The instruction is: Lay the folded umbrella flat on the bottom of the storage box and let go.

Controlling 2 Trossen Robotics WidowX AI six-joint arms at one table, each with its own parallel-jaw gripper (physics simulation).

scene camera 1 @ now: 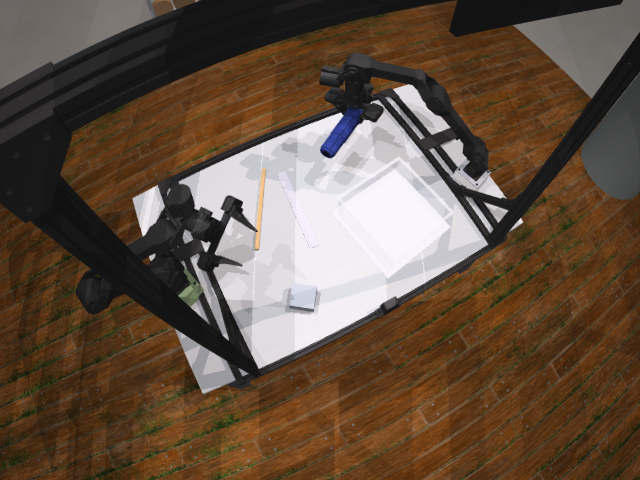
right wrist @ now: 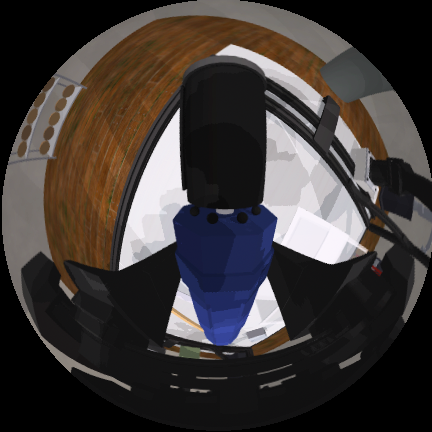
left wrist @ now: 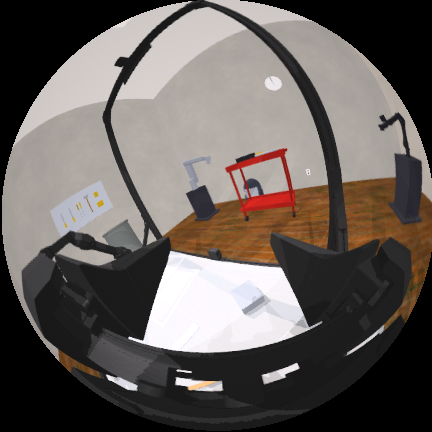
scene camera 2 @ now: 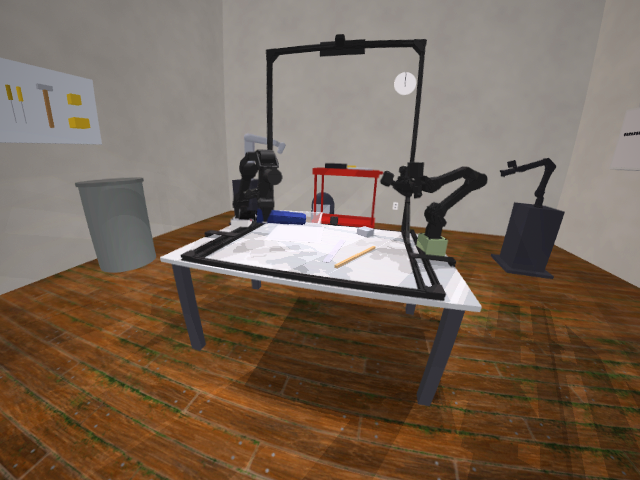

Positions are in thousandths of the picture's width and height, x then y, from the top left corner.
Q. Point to a storage box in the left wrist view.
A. At 411, 633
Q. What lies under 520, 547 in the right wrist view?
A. A folded blue umbrella.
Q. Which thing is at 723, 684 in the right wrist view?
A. My right gripper.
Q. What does the storage box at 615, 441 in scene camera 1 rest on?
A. The table.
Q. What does my left gripper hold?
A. Nothing.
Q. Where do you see a storage box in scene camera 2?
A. At 485, 482
